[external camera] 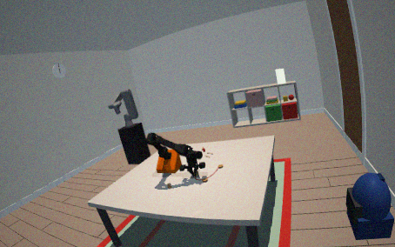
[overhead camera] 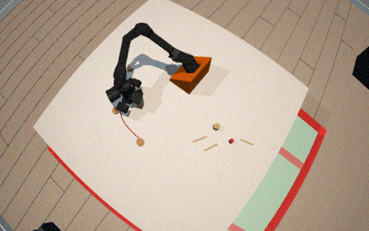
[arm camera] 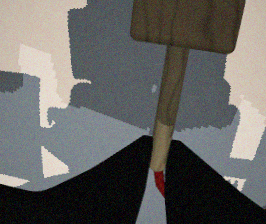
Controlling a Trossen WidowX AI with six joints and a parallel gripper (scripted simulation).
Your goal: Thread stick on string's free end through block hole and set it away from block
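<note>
Now: the wooden block 60 mm to the left of my gripper tip and 10 mm behind it. Also, from my gripper tip: round wooden button 180 mm to the left, 150 mm ahead, 10 mm below; then thin wooden stick 10 mm to the left.
</note>
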